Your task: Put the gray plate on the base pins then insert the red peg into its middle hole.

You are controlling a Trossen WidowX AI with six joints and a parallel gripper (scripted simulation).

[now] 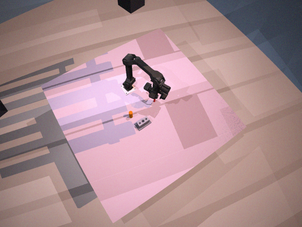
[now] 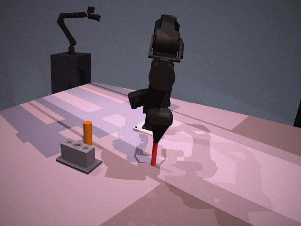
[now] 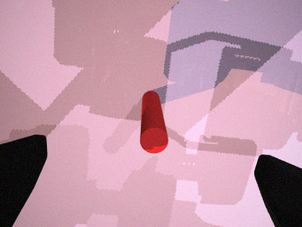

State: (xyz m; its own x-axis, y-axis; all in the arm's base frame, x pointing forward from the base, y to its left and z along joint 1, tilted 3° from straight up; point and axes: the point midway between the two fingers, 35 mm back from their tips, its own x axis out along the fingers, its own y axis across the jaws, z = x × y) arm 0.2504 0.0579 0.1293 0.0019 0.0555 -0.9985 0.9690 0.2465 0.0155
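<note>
Right now the red peg is 6 cm below my gripper tip. From my gripper tip the other things lie so: orange cylinder (4 cm behind, 23 cm to the right, 6 cm below); then gray plate (7 cm ahead, 21 cm to the right, 5 cm below); then dark flat base (7 cm ahead, 21 cm to the right, 9 cm below).
</note>
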